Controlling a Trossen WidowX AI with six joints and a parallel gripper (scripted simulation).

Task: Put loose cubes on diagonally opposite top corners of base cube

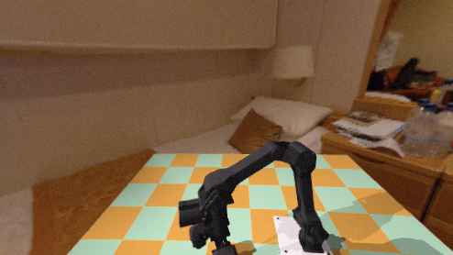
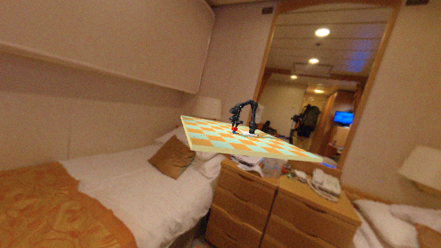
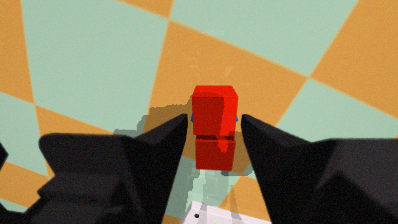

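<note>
Right now the blue cube is 2 cm behind my gripper tip, 1 cm to the right of it and 5 cm below it.
</note>
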